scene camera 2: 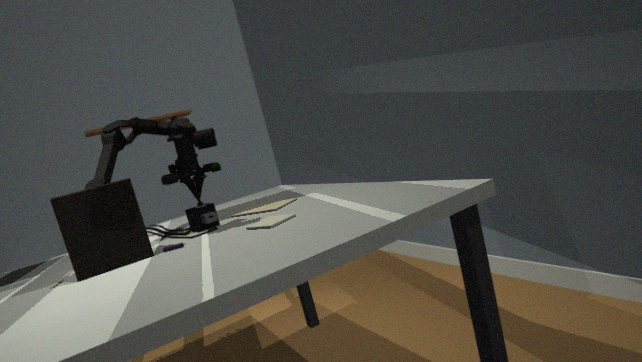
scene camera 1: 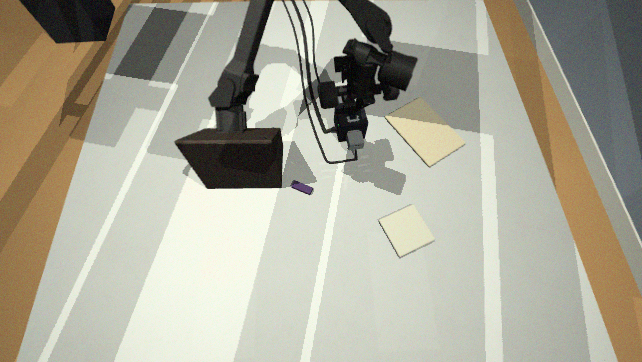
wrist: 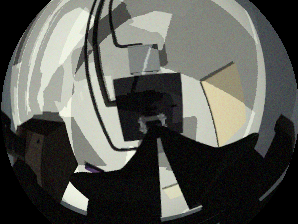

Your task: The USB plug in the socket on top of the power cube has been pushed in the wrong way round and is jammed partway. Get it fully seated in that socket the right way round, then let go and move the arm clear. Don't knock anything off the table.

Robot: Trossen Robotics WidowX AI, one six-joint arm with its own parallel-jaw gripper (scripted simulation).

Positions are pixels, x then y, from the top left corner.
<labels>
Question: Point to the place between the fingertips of the gripper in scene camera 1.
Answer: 353, 110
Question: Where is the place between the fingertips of the gripper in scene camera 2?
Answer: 198, 198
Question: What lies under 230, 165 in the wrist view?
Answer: The gripper.
</labels>
